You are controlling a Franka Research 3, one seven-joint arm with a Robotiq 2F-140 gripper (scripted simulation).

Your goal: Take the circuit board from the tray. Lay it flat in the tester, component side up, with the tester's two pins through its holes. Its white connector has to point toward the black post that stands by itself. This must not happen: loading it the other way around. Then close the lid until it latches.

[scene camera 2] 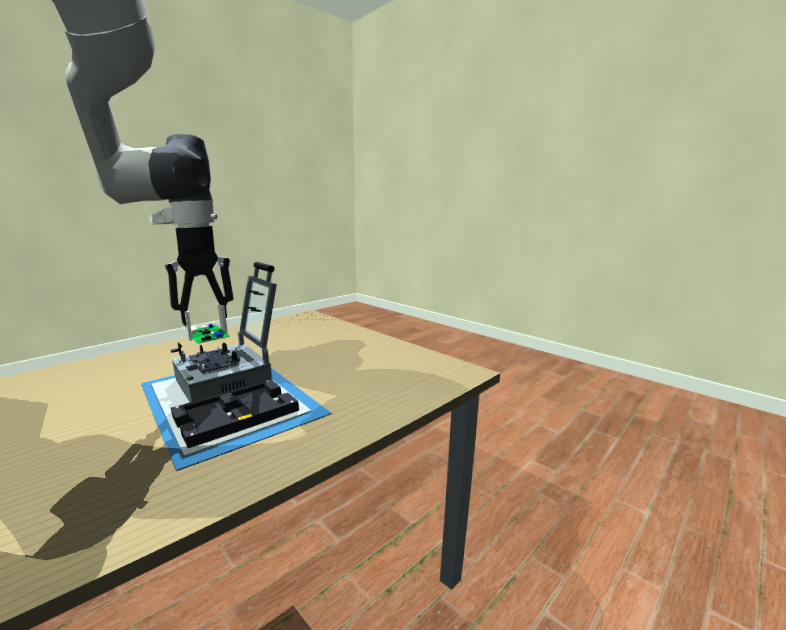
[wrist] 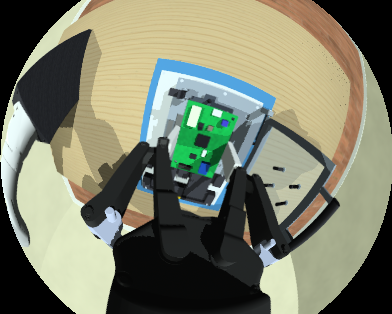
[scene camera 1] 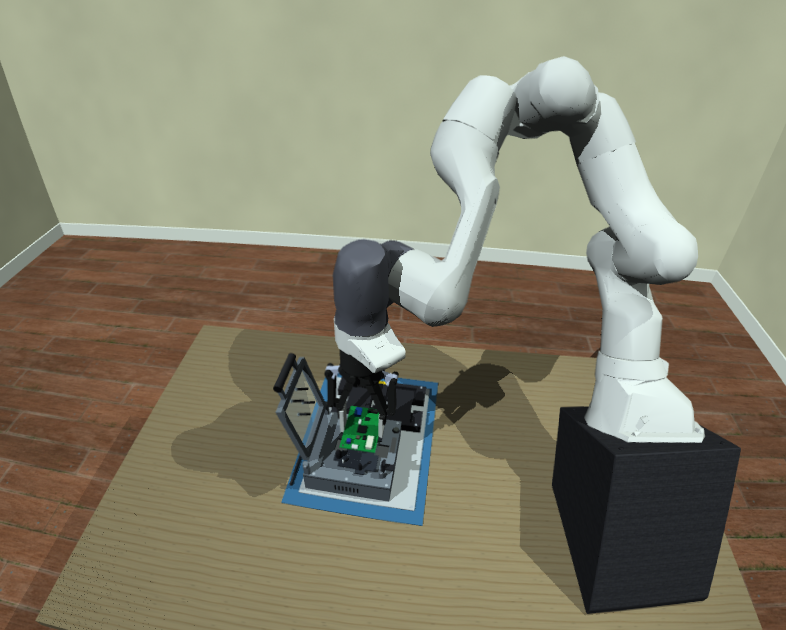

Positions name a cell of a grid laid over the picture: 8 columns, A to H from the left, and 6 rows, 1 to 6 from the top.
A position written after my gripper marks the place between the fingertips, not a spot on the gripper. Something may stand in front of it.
My gripper shows in scene camera 2 (C4), in the wrist view (E3) and in scene camera 1 (D5).
